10 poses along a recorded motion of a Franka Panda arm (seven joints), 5.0 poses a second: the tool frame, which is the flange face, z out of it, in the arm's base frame.
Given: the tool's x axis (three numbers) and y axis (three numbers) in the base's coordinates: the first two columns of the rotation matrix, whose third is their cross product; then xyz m.
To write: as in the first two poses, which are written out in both.
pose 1, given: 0.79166 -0.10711 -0.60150 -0.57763 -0.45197 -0.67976 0.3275 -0.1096 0.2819
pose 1, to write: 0.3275 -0.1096 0.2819 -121.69 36.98 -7.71
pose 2, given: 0.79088 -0.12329 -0.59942 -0.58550 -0.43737 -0.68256 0.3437 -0.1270 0.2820
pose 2, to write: 0.3437 -0.1270 0.2820 -121.49 36.83 -8.86
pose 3, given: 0.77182 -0.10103 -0.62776 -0.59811 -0.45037 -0.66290 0.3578 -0.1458 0.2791
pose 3, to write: 0.3578 -0.1458 0.2791 -121.61 38.89 -7.46
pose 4, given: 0.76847 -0.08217 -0.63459 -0.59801 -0.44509 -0.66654 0.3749 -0.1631 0.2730
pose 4, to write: 0.3749 -0.1631 0.2730 -120.41 39.39 -6.10
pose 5, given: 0.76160 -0.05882 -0.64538 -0.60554 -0.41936 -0.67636 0.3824 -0.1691 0.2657
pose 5, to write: 0.3824 -0.1691 0.2657 -117.69 40.19 -4.42
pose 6, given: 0.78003 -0.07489 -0.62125 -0.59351 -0.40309 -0.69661 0.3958 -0.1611 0.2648
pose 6, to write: 0.3958 -0.1611 0.2648 -117.26 38.41 -5.48
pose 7, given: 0.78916 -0.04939 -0.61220 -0.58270 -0.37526 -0.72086 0.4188 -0.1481 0.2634
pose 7, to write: 0.4188 -0.1481 0.2634 -114.26 37.75 -3.58
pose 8, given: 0.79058 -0.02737 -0.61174 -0.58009 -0.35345 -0.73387 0.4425 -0.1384 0.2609
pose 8, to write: 0.4425 -0.1384 0.2609 -111.92 37.72 -1.98
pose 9, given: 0.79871 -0.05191 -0.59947 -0.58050 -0.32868 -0.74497 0.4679 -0.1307 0.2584
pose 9, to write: 0.4679 -0.1307 0.2584 -111.45 36.83 -3.72
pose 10, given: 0.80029 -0.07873 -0.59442 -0.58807 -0.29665 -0.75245 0.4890 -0.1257 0.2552
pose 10, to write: 0.4890 -0.1257 0.2552 -110.66 36.47 -5.62
